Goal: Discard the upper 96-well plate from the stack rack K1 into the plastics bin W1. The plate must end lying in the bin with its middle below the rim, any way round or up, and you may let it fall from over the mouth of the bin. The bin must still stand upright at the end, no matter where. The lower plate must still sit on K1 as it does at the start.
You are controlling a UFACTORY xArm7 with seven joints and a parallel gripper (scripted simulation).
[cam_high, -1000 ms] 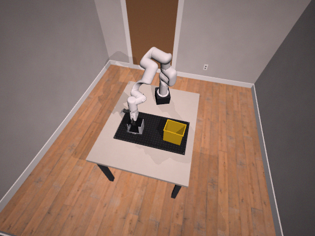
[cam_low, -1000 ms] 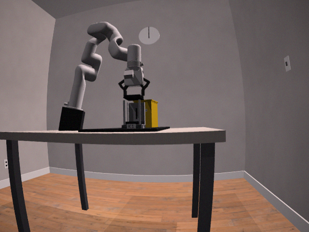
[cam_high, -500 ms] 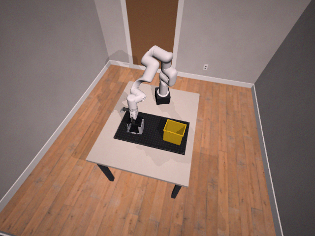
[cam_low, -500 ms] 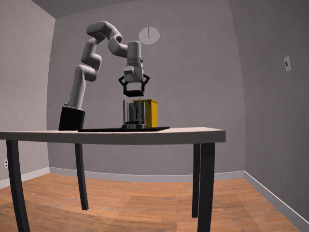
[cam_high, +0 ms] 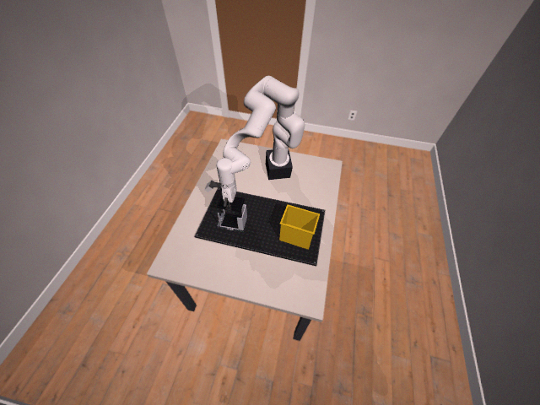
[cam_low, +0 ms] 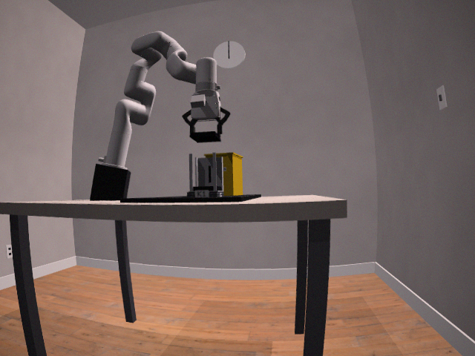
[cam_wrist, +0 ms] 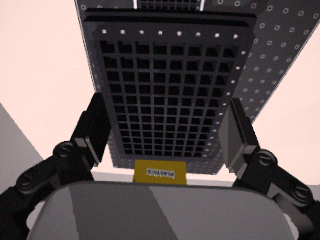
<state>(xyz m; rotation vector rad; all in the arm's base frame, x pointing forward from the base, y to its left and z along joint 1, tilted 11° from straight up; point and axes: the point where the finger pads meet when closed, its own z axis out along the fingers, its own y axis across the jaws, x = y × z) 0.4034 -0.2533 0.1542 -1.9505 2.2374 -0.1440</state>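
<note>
Right now my hand is 37 cm to the right of the yellow bin W1, 12 cm above it and 6 cm short of it. Round my hand: rack label K1: 20 cm below, 9 cm to the right, 1 cm behind; black 96-well plate: 1 cm below.
</note>
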